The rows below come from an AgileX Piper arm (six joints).
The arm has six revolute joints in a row. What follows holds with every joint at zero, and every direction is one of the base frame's. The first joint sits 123.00 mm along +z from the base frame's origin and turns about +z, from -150.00 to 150.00 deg. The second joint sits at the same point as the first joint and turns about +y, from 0.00 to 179.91 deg. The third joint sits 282.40 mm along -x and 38.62 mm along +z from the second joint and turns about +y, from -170.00 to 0.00 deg. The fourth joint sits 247.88 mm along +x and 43.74 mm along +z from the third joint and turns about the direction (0.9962, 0, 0.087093), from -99.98 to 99.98 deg. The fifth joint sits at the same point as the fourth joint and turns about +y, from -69.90 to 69.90 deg. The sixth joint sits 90.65 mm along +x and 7.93 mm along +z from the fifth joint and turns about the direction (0.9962, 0, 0.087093), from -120.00 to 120.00 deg. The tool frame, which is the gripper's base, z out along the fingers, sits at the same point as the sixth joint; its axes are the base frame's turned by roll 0.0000, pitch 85.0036 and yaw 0.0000 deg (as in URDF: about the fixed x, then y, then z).
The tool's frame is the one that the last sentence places.
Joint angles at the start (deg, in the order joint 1, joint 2, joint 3, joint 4, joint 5, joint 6): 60.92 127.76 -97.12 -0.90 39.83 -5.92
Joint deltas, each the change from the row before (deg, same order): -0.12 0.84 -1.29 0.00 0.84 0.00; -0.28 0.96 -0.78 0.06 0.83 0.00; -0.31 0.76 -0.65 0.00 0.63 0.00; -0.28 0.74 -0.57 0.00 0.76 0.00; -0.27 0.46 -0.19 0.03 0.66 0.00; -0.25 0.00 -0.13 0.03 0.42 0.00; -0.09 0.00 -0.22 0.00 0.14 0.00; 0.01 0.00 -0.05 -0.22 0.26 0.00; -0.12 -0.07 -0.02 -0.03 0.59 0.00; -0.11 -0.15 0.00 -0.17 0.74 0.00; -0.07 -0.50 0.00 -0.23 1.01 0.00; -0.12 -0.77 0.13 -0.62 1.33 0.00; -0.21 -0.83 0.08 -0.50 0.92 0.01; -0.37 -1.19 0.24 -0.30 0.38 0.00
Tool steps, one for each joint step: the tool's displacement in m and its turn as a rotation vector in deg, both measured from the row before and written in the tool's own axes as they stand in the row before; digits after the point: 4 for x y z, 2 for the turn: -0.0020 -0.0012 0.0025 0.01 0.40 0.11; 0.0009 -0.0022 0.0051 -0.03 1.02 0.30; 0.0006 -0.0025 0.0039 0.04 0.75 0.28; 0.0010 -0.0022 0.0040 0.01 0.94 0.26; 0.0018 -0.0020 0.0030 -0.02 0.94 0.27; 0.0003 -0.0021 -0.0004 0.04 0.30 0.26; -0.0007 -0.0008 -0.0007 0.04 -0.08 0.09; 0.0002 -0.0001 -0.0002 0.13 0.22 -0.17; 0.0008 -0.0010 -0.0006 0.01 0.51 0.09; 0.0009 -0.0010 -0.0012 0.10 0.61 -0.01; 0.0005 -0.0009 -0.0040 0.14 0.53 -0.08; 0.0011 -0.0018 -0.0057 0.43 0.74 -0.29; 0.0004 -0.0025 -0.0064 0.44 0.22 -0.10; -0.0002 -0.0038 -0.0086 0.42 -0.51 0.19
